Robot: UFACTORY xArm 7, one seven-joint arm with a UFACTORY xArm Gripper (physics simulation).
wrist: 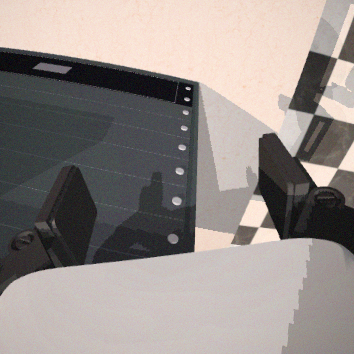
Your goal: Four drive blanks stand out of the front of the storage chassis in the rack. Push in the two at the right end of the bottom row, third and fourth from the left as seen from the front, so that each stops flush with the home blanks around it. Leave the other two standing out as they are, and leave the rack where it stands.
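Frame: origin at the arm's base, x right, y back, z down, level; millimetres.
Seen in the pictures: gripper, fingertip midpoint: (170,174).
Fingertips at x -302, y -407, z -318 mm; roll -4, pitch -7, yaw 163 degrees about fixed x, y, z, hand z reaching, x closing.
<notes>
Pixels of each thing's top centre, then the offset from my fingertips to it. "pt": a spot on its surface instead. Level surfaces: height alone.
- rack, surface spot: (125,145) pt dx +53, dy -99, dz +153 mm
- small grey label, surface spot: (52,68) pt dx +218, dy -88, dz +324 mm
- pale cream table top, its level: dz +405 mm
The rack (125,145) fills the left of the wrist view, a dark grey box-like body with thin seam lines and a column of round light studs near its right edge. A black strip (125,86) with a small grey label (52,68) runs along its far end. My gripper (170,174) is open and empty, its left finger over the dark rack surface and its right finger beyond the rack's right edge. The gripper's shadow falls on the rack. The drive blanks and the front of the storage chassis cannot be made out in this view.
A pale cream table top (240,40) lies beyond the rack. A grey shadow falls to the right of the rack. A black and white checkered floor (313,75) shows at the right. The gripper's pale grey housing (150,305) covers the bottom of the view.
</notes>
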